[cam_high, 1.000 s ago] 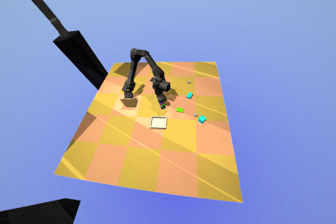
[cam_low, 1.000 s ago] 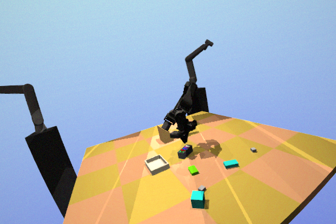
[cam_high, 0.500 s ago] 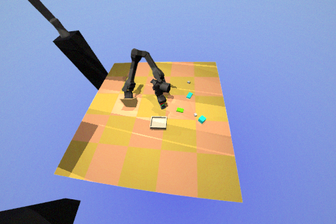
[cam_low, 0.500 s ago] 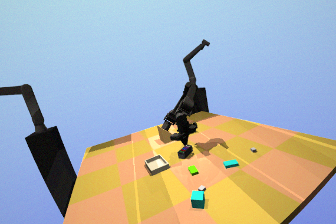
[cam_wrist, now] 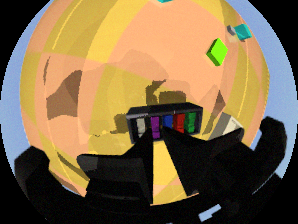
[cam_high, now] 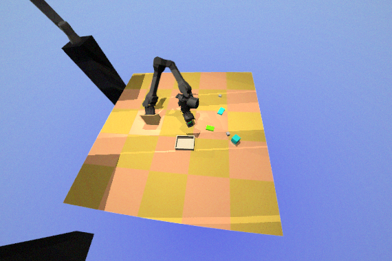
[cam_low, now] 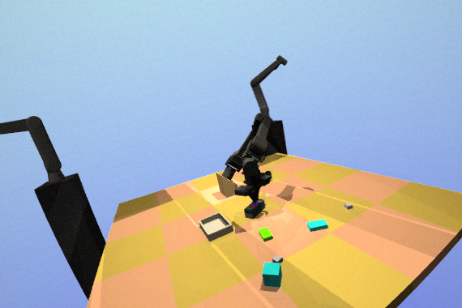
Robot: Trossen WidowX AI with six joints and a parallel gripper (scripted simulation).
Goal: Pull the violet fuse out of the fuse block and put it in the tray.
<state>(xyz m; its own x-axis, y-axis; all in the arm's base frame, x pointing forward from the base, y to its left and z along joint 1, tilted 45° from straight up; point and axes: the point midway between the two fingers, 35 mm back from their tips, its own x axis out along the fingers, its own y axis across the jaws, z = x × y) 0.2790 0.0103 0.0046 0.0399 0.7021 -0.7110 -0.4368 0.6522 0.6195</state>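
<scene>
Right now the violet fuse is 20 mm below my gripper tip. The rest, counted from my gripper tip: green flat block: 180 mm ahead, 80 mm to the right, 40 mm below; pale tray: 200 mm to the right, 40 mm below; cyan flat block: 270 mm ahead, 90 mm to the left, 40 mm below.
</scene>
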